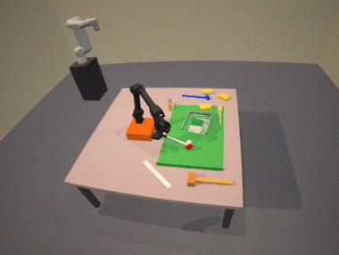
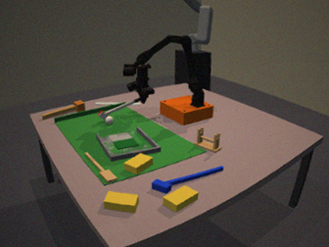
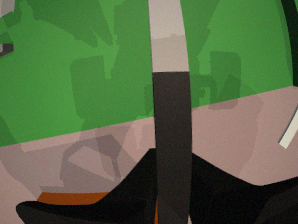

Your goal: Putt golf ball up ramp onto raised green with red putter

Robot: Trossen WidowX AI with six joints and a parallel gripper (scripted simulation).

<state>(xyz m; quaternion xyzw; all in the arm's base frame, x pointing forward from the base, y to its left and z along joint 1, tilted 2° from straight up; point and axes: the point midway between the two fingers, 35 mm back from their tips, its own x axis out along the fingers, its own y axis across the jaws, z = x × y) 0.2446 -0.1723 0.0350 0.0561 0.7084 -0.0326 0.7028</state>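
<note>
Right now my gripper tip is 12 cm short of the red putter, 1 cm to the left of it and 1 cm above it. The rest, counted from my gripper tip: white stick (28 cm to the right, 7 cm below, 3 cm ahead); white golf ball (21 cm ahead, 5 cm below, 2 cm to the left); green mat (24 cm ahead, 16 cm to the left, 7 cm below).
</note>
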